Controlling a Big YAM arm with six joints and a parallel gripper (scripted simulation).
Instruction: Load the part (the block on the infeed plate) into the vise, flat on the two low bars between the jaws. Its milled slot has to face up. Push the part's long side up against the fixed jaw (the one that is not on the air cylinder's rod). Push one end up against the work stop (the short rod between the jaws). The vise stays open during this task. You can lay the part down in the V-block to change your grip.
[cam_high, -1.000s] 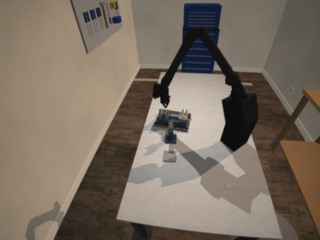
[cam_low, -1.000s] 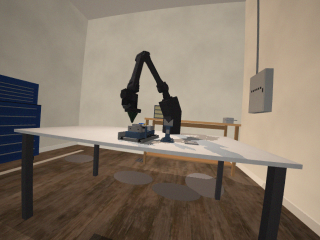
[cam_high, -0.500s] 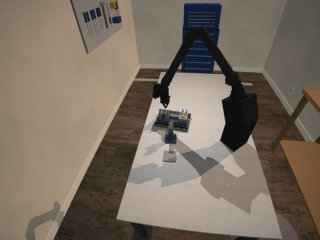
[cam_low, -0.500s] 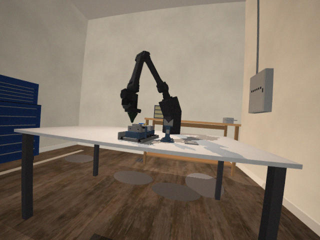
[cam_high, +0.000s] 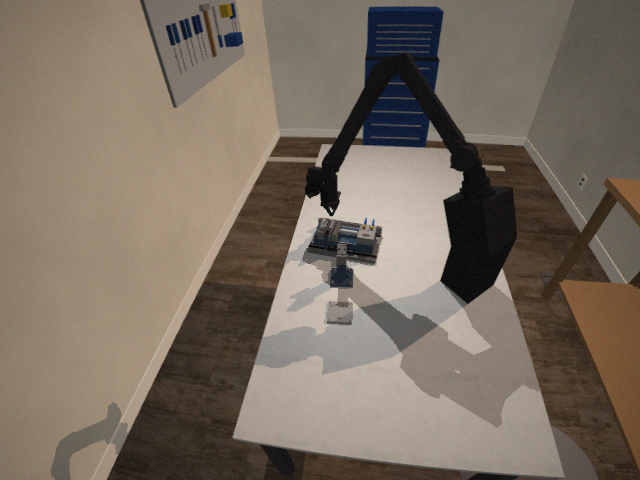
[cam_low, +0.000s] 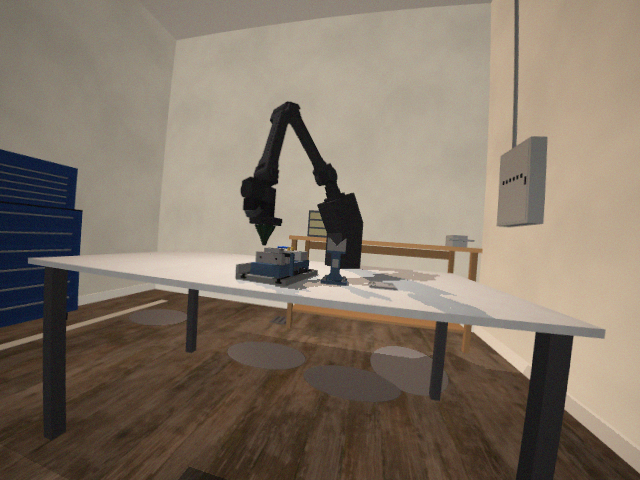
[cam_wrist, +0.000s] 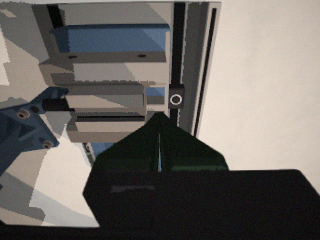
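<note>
My hand is 4 cm to the right of the part, 2 cm above it and 1 cm short of it. The rest, counted from my hand: moving jaw (5 cm to the left, 5 cm below, 2 cm behind); fixed jaw (5 cm below, 4 cm to the left, 4 cm ahead); work stop rod (9 cm to the left, 4 cm below, 2 cm ahead).
</note>
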